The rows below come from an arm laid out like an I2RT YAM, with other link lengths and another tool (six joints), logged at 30 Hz.
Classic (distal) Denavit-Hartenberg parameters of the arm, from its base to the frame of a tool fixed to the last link. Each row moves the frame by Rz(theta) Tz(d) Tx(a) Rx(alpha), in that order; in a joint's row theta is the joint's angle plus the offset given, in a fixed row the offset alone. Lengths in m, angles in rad.
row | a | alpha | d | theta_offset
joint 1 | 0.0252 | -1.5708 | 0.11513 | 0
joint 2 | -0.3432 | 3.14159 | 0 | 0
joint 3 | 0.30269 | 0 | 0 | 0.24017
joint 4 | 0.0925 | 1.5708 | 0.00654 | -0.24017
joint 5 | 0 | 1.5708 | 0.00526 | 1.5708
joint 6 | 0.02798 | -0.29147 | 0.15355 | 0.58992
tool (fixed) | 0 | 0 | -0.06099 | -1.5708
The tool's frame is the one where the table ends.
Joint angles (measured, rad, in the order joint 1, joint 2, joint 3, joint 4, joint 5, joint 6), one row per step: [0.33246 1.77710 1.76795 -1.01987 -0.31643 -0.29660]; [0.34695 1.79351 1.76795 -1.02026 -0.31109 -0.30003]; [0.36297 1.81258 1.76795 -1.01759 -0.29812 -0.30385]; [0.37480 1.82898 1.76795 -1.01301 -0.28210 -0.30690]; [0.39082 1.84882 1.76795 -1.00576 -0.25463 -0.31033]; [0.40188 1.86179 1.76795 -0.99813 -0.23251 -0.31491]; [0.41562 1.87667 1.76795 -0.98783 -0.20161 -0.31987]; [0.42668 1.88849 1.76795 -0.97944 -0.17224 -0.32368]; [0.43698 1.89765 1.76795 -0.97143 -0.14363 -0.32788]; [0.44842 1.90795 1.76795 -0.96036 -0.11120 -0.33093]
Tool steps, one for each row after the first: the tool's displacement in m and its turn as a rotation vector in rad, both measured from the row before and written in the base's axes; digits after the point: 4 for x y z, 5 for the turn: [0.0016 0.0076 -0.0077 -0.01114 0.01276 0.01458]; [0.0024 0.0081 -0.0087 -0.01756 0.00976 0.01278]; [0.0027 0.0057 -0.0073 -0.01835 0.00464 0.00667]; [0.0032 0.0072 -0.0087 -0.02829 0.00120 0.00600]; [0.0025 0.0048 -0.0054 -0.02162 -0.00446 0.00476]; [0.0029 0.0057 -0.0060 -0.02863 -0.00857 0.00387]; [0.0024 0.0042 -0.0047 -0.02653 -0.00890 0.00103]; [0.0019 0.0037 -0.0034 -0.02507 -0.01102 0.00103]; [0.0023 0.0043 -0.0036 -0.02687 -0.01402 -0.00055]
